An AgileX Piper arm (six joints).
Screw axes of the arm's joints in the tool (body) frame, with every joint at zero. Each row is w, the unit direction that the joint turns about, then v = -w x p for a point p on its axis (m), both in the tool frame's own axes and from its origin. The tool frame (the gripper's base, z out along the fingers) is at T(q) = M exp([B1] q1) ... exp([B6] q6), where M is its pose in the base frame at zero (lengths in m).
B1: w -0.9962 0 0.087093 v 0 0.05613 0
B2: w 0 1 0 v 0.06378 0 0.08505
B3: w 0 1 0 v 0.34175 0 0.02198
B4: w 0 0 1 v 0 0 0
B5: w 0 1 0 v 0.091 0 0
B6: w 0 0 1 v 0 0 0
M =
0.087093 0 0.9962 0.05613
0 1 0 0
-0.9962 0 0.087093 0.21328
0 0 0 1
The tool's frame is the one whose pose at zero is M.
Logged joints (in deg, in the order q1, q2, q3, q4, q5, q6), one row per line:
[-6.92, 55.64, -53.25, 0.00, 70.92, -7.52]
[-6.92, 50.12, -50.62, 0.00, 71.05, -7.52]
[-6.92, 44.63, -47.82, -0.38, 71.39, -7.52]
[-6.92, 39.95, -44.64, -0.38, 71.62, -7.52]
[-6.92, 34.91, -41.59, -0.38, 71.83, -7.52]
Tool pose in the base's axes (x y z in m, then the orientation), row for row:
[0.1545, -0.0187, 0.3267, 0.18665, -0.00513, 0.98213, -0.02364]
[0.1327, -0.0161, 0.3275, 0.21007, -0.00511, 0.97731, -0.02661]
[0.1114, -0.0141, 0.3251, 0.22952, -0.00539, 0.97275, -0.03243]
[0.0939, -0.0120, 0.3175, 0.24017, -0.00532, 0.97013, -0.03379]
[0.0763, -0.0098, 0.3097, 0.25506, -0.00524, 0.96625, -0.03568]
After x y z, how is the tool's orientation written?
As a quaternion, w x y z.
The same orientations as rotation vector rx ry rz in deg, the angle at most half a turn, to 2 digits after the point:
[-0.83, 158.44, -3.81]
[-0.81, 155.69, -4.24]
[-0.85, 153.37, -5.11]
[-0.83, 152.11, -5.30]
[-0.82, 150.34, -5.55]

